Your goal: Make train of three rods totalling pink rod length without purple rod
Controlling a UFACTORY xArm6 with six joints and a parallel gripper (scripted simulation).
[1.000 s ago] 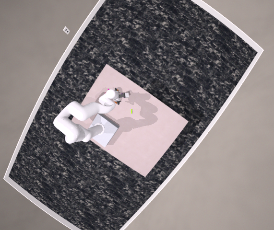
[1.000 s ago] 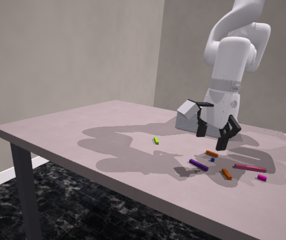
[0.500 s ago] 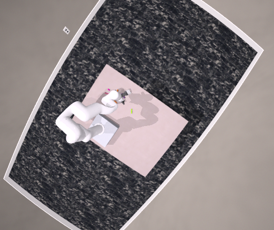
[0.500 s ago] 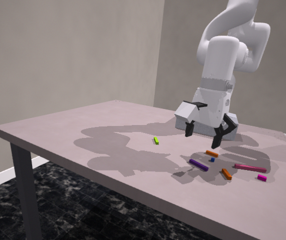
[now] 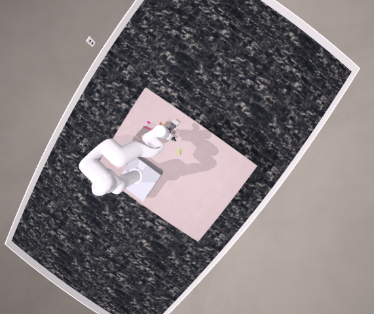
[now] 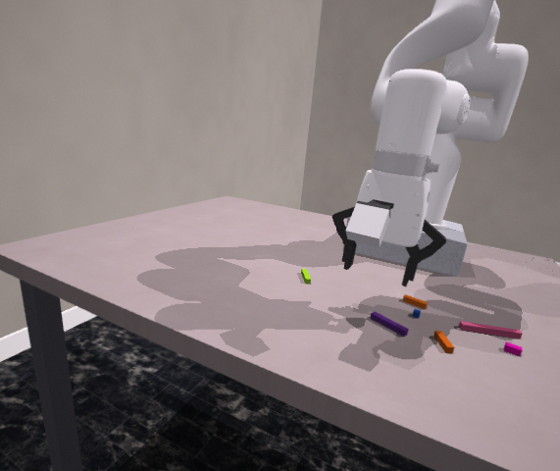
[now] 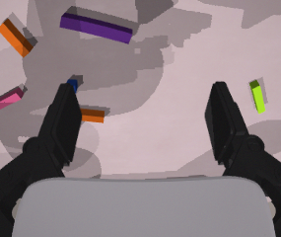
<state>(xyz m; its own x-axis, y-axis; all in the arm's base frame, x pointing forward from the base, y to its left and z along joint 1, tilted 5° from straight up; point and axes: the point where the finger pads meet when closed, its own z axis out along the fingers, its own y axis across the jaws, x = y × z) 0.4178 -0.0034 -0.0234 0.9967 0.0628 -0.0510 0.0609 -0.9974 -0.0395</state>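
My hand is 40 mm past the blue rod, 70 mm to the right of it and 70 mm above it. From my hand the other things lie so: lime rod (50 mm behind, 140 mm to the right, 70 mm below); then purple rod (20 mm ahead, 40 mm to the left, 70 mm below); then pink rod (70 mm behind, 180 mm to the left, 70 mm below).
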